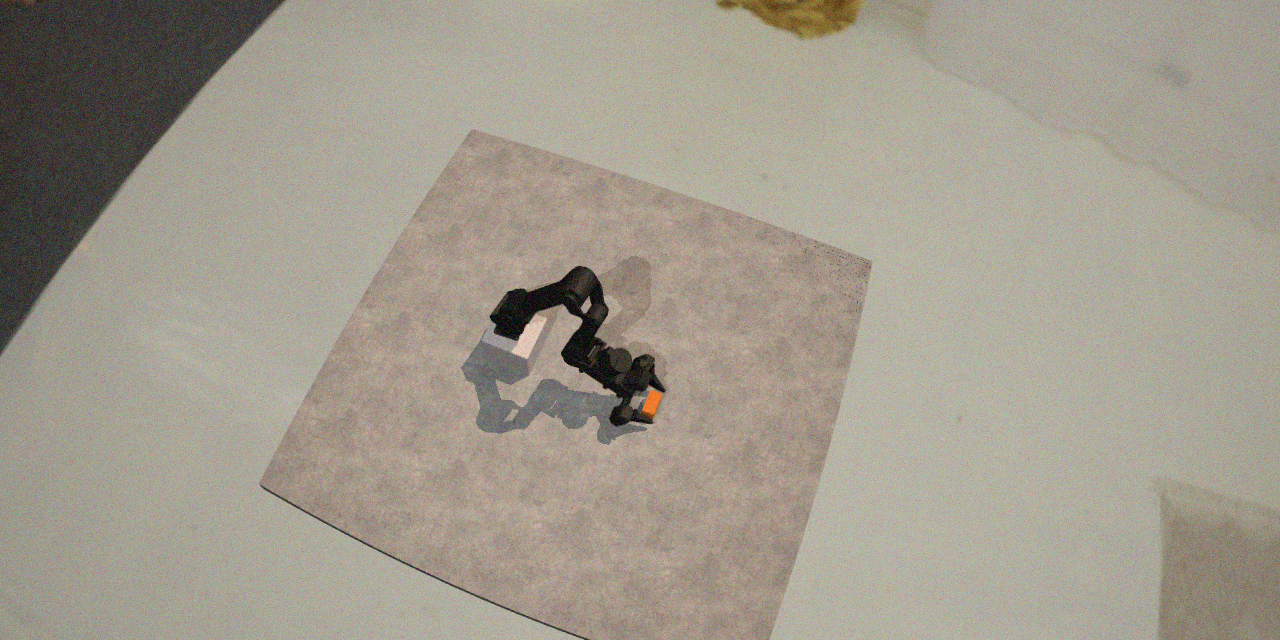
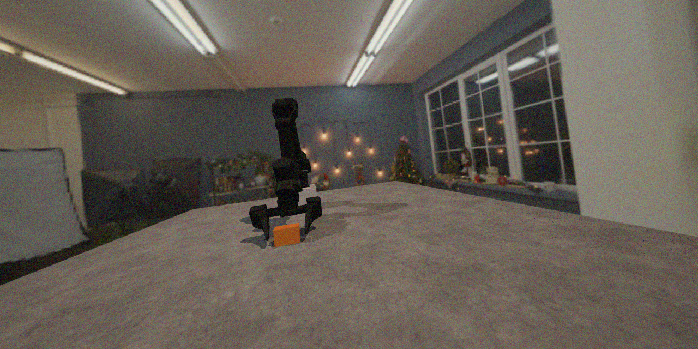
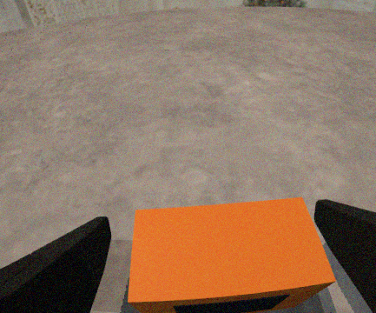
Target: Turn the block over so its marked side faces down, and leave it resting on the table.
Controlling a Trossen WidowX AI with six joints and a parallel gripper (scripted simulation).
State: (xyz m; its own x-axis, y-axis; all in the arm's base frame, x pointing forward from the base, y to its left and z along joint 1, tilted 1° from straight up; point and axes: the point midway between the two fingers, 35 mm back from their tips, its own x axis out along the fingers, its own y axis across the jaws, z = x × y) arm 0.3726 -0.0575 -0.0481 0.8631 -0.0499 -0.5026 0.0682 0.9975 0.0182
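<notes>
Now: the block 30 mm behind my gripper tip.
</notes>
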